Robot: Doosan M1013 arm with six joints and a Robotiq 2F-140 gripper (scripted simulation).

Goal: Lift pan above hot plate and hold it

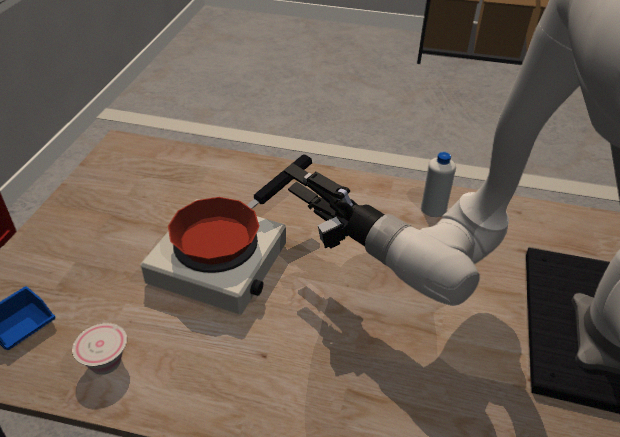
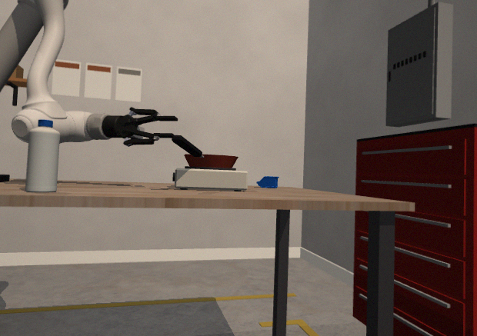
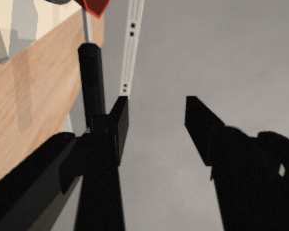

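Right now my hand is 14 cm short of the red pan, 9 cm above it and 4 cm to the right of it. Round my hand: white bottle (29 cm behind, 24 cm to the right, 12 cm below); then hot plate (16 cm below, 15 cm ahead, 10 cm to the left); then white cup (40 cm to the left, 27 cm ahead, 17 cm below).
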